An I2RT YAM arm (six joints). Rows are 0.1 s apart.
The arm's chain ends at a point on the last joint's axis. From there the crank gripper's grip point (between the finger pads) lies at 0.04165 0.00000 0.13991 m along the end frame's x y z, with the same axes.
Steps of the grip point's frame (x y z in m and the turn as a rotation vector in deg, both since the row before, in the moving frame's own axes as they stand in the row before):
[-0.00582 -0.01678 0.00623 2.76 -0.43 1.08]
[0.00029 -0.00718 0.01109 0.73 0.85 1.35]
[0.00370 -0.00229 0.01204 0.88 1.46 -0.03]
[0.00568 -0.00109 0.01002 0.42 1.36 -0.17]
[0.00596 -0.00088 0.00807 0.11 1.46 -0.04]
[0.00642 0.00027 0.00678 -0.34 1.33 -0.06]
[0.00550 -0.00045 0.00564 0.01 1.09 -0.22]
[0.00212 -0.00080 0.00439 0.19 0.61 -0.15]
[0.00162 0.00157 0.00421 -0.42 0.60 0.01]
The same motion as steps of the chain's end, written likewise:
[-0.00483 -0.01081 0.00606 2.76 -0.43 1.08]
[-0.00179 -0.00641 0.01173 0.73 0.85 1.35]
[0.00015 -0.00013 0.01316 0.88 1.46 -0.03]
[0.00237 0.00006 0.01105 0.42 1.36 -0.17]
[0.00241 -0.00058 0.00918 0.11 1.46 -0.04]
[0.00318 -0.00051 0.00779 -0.34 1.33 -0.06]
[0.00285 -0.00026 0.00646 0.01 1.09 -0.22]
[0.00063 -0.00023 0.00484 0.19 0.61 -0.15]
[0.00016 0.00054 0.00466 -0.42 0.60 0.01]

